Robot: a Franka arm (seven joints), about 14 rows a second.
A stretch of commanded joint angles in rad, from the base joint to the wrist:
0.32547, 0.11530, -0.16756, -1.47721, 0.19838, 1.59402, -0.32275
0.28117, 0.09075, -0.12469, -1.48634, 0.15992, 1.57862, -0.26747
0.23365, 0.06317, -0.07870, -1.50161, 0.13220, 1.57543, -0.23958
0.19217, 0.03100, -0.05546, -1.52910, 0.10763, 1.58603, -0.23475
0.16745, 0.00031, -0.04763, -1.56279, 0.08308, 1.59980, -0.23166
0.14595, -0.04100, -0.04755, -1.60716, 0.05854, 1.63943, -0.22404
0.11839, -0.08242, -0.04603, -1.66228, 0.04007, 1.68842, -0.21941
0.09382, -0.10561, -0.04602, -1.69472, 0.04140, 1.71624, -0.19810
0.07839, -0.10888, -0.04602, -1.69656, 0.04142, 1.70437, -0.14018
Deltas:
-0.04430, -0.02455, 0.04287, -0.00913, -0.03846, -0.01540, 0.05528
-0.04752, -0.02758, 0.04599, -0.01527, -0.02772, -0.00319, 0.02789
-0.04148, -0.03217, 0.02324, -0.02749, -0.02457, 0.01060, 0.00483
-0.02472, -0.03069, 0.00783, -0.03369, -0.02455, 0.01377, 0.00309
-0.02150, -0.04131, 0.00008, -0.04437, -0.02454, 0.03963, 0.00762
-0.02756, -0.04142, 0.00152, -0.05512, -0.01847, 0.04899, 0.00463
-0.02457, -0.02319, 0.00001, -0.03244, 0.00133, 0.02782, 0.02131
-0.01543, -0.00327, 0.00000, -0.00184, 0.00002, -0.01187, 0.05792

